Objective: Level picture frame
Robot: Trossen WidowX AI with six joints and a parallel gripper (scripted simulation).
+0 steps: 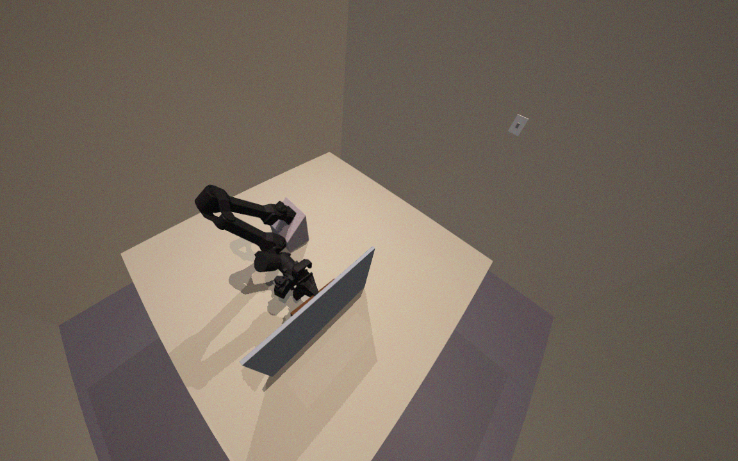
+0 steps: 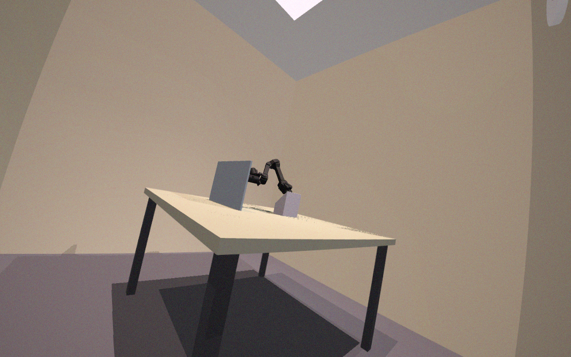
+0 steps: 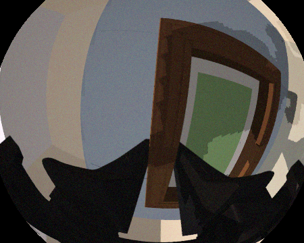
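My gripper tip is 50 mm above the picture frame and 10 mm to the left of it. From my gripper tip the other things lie so: wall panel 60 mm below, 20 mm ahead, 10 mm to the right.
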